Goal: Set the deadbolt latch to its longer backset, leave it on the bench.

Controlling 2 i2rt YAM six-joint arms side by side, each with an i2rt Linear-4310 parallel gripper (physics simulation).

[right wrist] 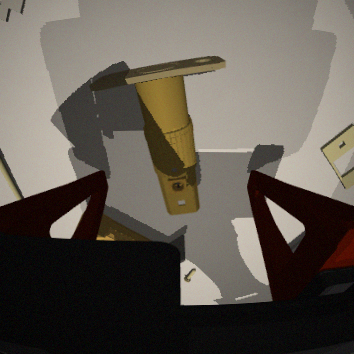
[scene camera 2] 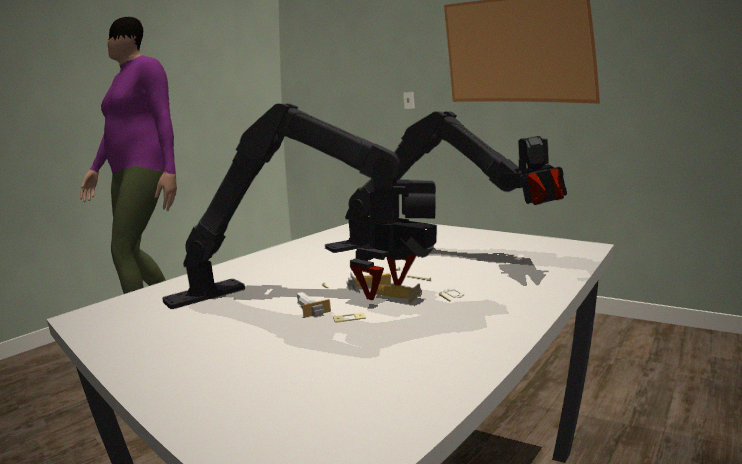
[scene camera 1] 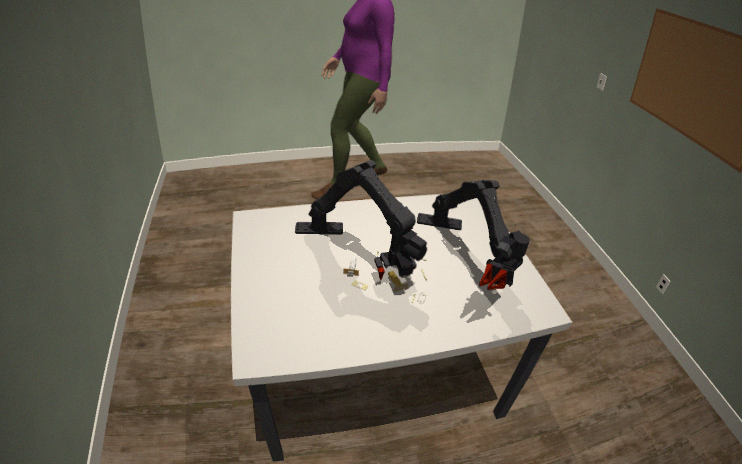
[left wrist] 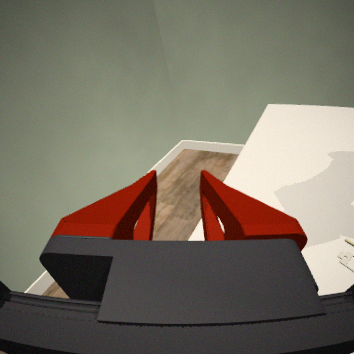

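The deadbolt latch point(scene camera 1: 395, 280) point(scene camera 2: 403, 292) point(right wrist: 170, 135), a brass cylinder with a flat faceplate at one end, lies on its side on the bench. My right gripper point(scene camera 1: 387, 277) point(scene camera 2: 384, 291) point(right wrist: 177, 178) is open and points down low over the latch. In the right wrist view its fingers stand on either side of the latch's narrow end, apart from it, with the faceplate farther up. My left gripper point(scene camera 1: 485, 285) point(scene camera 2: 546, 187) point(left wrist: 178, 177) is slightly open and empty, raised well away from the latch at the right.
Another brass part point(scene camera 2: 377, 280) point(right wrist: 117, 232) lies close to the latch, partly hidden by the right gripper. A grey bolt with a brass plate point(scene camera 1: 350, 271) point(scene camera 2: 316, 309), a pale strike plate point(scene camera 1: 354, 282) point(scene camera 2: 358, 316) point(right wrist: 333, 150) and several screws lie around on the white table point(scene camera 1: 284, 328) point(scene camera 2: 246, 393). A person point(scene camera 1: 367, 43) point(scene camera 2: 136, 114) is behind.
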